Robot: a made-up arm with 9 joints. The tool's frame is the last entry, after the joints.
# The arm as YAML. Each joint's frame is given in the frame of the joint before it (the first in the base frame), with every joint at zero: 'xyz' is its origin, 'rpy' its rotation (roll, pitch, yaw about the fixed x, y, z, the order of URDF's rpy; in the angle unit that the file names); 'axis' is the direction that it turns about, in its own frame. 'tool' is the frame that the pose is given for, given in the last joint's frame.
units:
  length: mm
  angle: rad
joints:
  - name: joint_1
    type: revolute
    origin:
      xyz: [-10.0, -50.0, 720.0]
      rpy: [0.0, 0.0, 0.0]
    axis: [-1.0, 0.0, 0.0]
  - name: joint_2
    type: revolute
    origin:
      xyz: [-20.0, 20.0, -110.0]
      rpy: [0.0, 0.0, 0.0]
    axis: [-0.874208, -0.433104, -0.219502]
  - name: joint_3
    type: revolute
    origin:
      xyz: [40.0, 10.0, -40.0]
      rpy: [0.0, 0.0, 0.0]
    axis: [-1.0, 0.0, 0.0]
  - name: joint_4
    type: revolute
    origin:
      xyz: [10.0, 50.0, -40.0]
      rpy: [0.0, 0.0, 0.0]
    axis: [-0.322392, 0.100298, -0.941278]
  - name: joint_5
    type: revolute
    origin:
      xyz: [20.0, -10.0, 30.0]
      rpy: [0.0, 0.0, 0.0]
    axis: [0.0, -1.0, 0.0]
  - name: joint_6
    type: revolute
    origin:
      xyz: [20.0, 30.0, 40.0]
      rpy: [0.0, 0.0, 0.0]
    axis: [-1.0, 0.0, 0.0]
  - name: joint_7
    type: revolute
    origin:
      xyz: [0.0, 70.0, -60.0]
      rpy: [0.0, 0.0, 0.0]
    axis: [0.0, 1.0, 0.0]
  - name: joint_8
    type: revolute
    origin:
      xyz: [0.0, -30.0, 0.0]
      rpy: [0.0, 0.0, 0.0]
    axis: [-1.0, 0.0, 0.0]
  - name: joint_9
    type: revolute
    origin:
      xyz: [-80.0, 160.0, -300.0]
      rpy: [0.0, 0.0, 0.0]
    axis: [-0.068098, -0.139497, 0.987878]
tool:
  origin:
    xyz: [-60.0, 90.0, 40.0]
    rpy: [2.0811, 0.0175, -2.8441]
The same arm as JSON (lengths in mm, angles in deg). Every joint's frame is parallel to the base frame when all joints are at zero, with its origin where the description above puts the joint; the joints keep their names.
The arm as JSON. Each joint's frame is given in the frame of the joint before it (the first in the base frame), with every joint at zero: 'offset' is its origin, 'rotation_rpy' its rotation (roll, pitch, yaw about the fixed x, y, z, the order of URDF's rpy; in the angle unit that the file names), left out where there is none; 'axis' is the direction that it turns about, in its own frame. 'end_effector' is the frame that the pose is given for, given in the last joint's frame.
{"length_unit": "mm", "angle_unit": "deg", "chain": [
  {"id": "joint_1", "offset": [-10.0, -50.0, 720.0], "axis": "-x"},
  {"id": "joint_2", "offset": [-20.0, 20.0, -110.0], "axis": [-0.874208, -0.433104, -0.219502]},
  {"id": "joint_3", "offset": [40.0, 10.0, -40.0], "axis": "-x"},
  {"id": "joint_4", "offset": [10.0, 50.0, -40.0], "axis": [-0.322392, 0.100298, -0.941278]},
  {"id": "joint_5", "offset": [20.0, -10.0, 30.0], "axis": "-y"},
  {"id": "joint_6", "offset": [20.0, 30.0, 40.0], "axis": "-x"},
  {"id": "joint_7", "offset": [0.0, 70.0, -60.0], "axis": "+y"},
  {"id": "joint_8", "offset": [0.0, -30.0, 0.0], "axis": "-x"},
  {"id": "joint_9", "offset": [-80.0, 160.0, -300.0], "axis": [-0.068098, -0.139497, 0.987878]}
], "end_effector": {"offset": [-60.0, 90.0, 40.0], "rotation_rpy": [119.24, 1.0, -162.95]}}

